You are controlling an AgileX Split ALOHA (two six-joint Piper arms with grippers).
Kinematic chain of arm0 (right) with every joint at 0, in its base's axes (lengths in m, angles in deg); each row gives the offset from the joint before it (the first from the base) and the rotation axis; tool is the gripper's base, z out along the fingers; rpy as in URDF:
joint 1: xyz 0 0 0.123 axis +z
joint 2: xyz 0 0 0 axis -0.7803 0.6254 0
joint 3: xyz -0.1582 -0.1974 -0.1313 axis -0.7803 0.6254 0
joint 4: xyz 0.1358 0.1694 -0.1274 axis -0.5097 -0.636 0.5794
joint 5: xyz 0 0 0 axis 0.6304 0.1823 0.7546
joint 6: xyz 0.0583 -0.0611 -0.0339 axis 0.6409 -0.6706 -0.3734
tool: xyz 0 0 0 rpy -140.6 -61.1 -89.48
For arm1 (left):
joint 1: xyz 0 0 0.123 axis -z
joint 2: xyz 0 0 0 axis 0.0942 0.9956 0
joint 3: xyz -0.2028 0.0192 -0.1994 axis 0.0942 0.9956 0
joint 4: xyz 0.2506 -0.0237 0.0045 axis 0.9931 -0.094 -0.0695
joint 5: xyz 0 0 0 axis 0.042 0.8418 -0.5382
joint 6: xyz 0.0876 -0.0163 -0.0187 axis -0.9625 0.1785 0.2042
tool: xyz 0 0 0 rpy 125.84 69.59 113.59
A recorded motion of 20 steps. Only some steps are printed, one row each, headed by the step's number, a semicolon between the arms.
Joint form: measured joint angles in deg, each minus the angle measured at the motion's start. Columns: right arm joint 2, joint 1, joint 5, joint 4, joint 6, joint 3; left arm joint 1, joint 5, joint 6, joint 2, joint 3, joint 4.
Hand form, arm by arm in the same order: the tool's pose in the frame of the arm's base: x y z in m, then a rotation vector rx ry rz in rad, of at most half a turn. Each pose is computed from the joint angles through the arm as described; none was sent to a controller.
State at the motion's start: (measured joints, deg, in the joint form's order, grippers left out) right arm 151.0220 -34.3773 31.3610 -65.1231 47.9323 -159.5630; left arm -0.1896 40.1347 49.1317 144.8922 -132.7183 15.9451
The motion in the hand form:
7: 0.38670 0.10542 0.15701 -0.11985 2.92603 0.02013; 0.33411 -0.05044 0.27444 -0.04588 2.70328 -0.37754
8: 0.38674 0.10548 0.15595 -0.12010 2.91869 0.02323; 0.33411 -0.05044 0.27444 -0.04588 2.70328 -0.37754
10: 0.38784 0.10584 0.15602 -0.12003 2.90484 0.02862; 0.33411 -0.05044 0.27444 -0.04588 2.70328 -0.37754
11: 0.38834 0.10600 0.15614 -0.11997 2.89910 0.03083; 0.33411 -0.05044 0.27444 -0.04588 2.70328 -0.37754
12: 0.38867 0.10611 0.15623 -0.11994 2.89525 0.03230; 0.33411 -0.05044 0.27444 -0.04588 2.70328 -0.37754
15: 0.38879 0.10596 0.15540 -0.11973 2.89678 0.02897; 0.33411 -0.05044 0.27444 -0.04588 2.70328 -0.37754
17: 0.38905 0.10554 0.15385 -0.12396 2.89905 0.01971; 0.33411 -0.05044 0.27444 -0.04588 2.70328 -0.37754
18: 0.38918 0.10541 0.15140 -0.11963 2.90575 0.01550; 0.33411 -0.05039 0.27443 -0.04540 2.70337 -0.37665
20: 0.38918 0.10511 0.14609 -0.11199 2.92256 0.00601; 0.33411 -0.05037 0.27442 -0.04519 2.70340 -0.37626
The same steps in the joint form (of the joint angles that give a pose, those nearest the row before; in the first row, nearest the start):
7: 0.00 -1.19 6.02 0.19 0.00 5.18; 0.00 0.00 0.00 0.00 0.00 0.00
8: 0.00 -1.19 6.77 0.19 0.00 5.49; 0.00 0.00 0.00 0.00 0.00 0.00
10: 0.00 -1.19 7.64 0.19 0.00 5.54; 0.00 0.00 0.00 0.00 0.00 0.00
11: 0.00 -1.19 7.98 0.19 0.00 5.54; 0.00 0.00 0.00 0.00 0.00 0.00
12: 0.00 -1.18 8.21 0.19 0.00 5.55; 0.00 0.00 0.00 0.00 0.00 0.00
15: 0.12 -1.19 8.21 0.35 0.11 5.55; 0.00 0.00 0.00 0.00 0.00 0.00
17: 0.34 -1.18 8.21 0.78 0.24 5.55; 0.00 0.00 0.00 0.00 0.00 0.00
18: 0.69 -1.19 8.15 0.92 0.51 5.55; 0.00 0.00 0.00 0.00 0.00 0.04
20: 1.43 -1.19 7.87 1.16 1.00 5.55; 0.00 0.00 0.00 0.00 0.00 0.06

